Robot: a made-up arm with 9 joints.
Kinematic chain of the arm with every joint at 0, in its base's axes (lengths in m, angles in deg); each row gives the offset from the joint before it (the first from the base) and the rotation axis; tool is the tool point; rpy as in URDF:
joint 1: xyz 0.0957 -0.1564 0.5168 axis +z
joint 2: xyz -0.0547 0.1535 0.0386 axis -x
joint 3: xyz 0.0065 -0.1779 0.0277 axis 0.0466 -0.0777 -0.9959
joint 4: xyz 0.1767 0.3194 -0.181 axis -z
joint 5: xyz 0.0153 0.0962 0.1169 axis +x
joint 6: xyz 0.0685 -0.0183 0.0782 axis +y
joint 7: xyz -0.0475 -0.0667 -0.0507 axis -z
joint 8: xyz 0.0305 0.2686 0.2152 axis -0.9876 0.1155 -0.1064
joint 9: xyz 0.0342 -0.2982 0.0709 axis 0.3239 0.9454 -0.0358
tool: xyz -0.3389 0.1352 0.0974 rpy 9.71 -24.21 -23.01
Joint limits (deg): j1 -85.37..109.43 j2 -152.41..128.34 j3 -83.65..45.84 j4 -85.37..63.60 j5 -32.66..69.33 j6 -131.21..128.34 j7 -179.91..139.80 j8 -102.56..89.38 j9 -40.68..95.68
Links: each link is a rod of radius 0.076 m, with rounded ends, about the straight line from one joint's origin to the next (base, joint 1, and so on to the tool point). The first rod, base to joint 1, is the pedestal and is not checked.
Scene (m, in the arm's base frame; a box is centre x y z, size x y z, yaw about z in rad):
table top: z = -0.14
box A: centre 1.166 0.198 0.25 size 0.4 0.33 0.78 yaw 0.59
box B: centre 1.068 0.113 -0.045 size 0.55 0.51 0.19 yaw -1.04
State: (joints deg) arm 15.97 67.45 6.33 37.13 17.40 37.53 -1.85 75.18 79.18
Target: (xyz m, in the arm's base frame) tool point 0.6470 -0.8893 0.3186
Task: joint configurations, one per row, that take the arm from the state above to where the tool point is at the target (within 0.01 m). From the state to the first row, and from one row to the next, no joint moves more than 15 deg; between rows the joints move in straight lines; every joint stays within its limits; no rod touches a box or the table.
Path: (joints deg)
1: 5.24 79.07 17.80 37.54 12.57 46.07 1.09 77.18 81.22
2: -5.49 90.68 29.27 37.96 7.74 54.61 4.04 79.18 83.26
3: -17.81 86.50 18.44 37.61 2.70 62.09 11.39 82.58 85.10
4: -30.14 82.31 7.60 37.27 -2.35 69.57 18.74 85.98 86.93
5: -42.47 78.13 -3.23 36.93 -7.40 77.05 26.09 89.38 88.76

